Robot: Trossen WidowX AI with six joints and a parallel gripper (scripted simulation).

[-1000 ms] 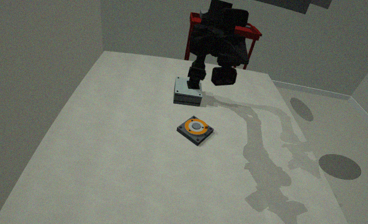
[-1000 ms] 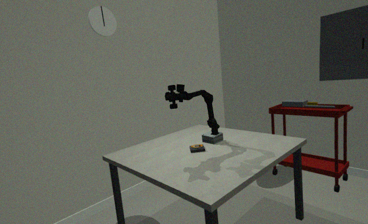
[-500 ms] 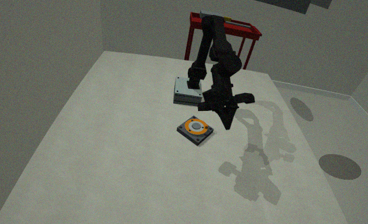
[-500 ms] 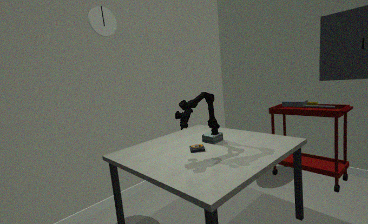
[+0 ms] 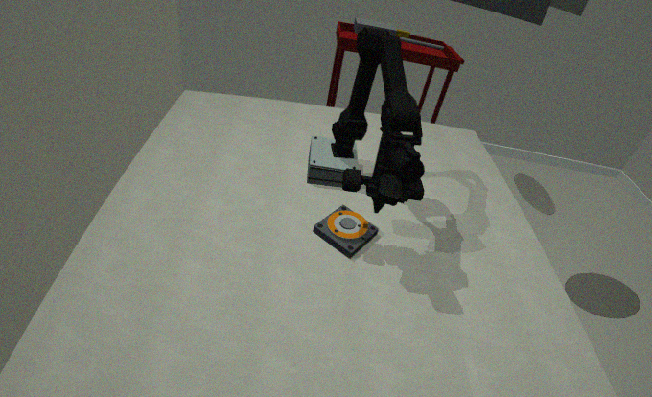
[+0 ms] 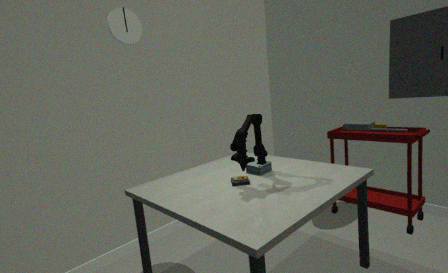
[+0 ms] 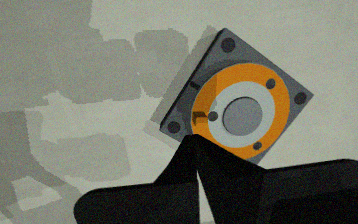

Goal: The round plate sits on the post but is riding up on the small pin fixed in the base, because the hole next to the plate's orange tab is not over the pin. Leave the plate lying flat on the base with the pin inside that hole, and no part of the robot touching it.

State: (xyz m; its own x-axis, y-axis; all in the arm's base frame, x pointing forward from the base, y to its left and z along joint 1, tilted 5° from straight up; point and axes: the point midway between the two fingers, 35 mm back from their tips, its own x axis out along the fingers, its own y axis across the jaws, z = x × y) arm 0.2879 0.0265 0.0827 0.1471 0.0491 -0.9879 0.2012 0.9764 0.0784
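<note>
Now: the round orange plate 6 cm below my gripper tip, 3 cm to the right of it and 1 cm behind it. The rest, counted from my gripper tip: dark grey square base: 8 cm below, 5 cm to the right, 2 cm behind.
</note>
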